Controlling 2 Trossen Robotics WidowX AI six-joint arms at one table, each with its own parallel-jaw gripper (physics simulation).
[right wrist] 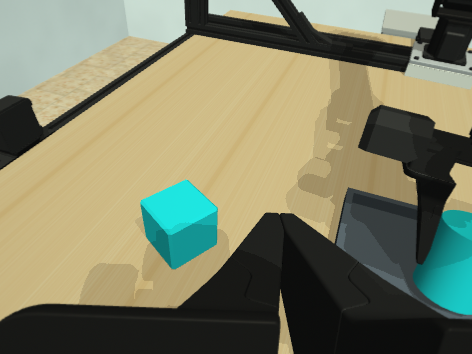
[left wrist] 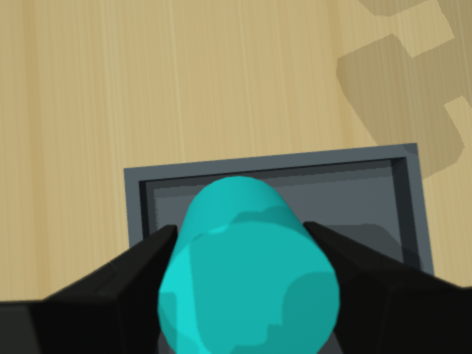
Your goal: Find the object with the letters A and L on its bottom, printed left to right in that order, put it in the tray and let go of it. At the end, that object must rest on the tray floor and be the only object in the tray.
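Frame: origin at the left arm's base, x down, y left, z ahead, level; centimetres.
Seen in the pictures: left gripper, fingertip midpoint: [right wrist: 456,275] [left wrist: 240,234]; right gripper, fingertip midpoint: [right wrist: 277,226]; left arm's base at its link origin: [right wrist: 443,55].
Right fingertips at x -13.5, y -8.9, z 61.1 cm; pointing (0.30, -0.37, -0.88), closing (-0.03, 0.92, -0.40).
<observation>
Pixels of each thing's top centre, then the offset from my right fingertips to it. "*": a spot on its surface instead. Level surfaces: height alone.
- cyan cylinder at its top centre: [left wrist: 253,286] dz -14.4, dx +9.1, dy +10.5 cm
- dark grey tray at its top centre: [left wrist: 288,283] [right wrist: 422,251] dz -16.0, dx +14.5, dy +8.4 cm
- cyan cube at its top centre: [right wrist: 178,203] dz -9.4, dx +11.8, dy -10.1 cm
- wooden table at its surface level: dx +16.3 cm
- black part at a spot on its surface: [right wrist: 19,122] * dz -12.7, dx +12.6, dy -31.5 cm
My left gripper [left wrist: 240,234] is shut on a cyan cylinder [left wrist: 247,280] [right wrist: 447,272] with a round, plain near face. The cylinder is over the dark grey tray [left wrist: 270,161] [right wrist: 370,234]; how high its lower end stands above the tray floor is hard to tell. One left finger shows beside it in the right wrist view. No letters show on the cylinder; its underside is hidden. My right gripper [right wrist: 277,226] is shut and empty, its tips together, left of the tray. A cyan cube [right wrist: 181,220] stands on the table left of the right gripper; its underside is hidden.
The wooden table [right wrist: 240,110] runs to a black frame rail [right wrist: 310,46] at the far side. A black part [right wrist: 19,122] stands at the left edge. The left arm's dark body [right wrist: 400,131] hangs over the table at the right. Arm shadows fall near the tray.
</observation>
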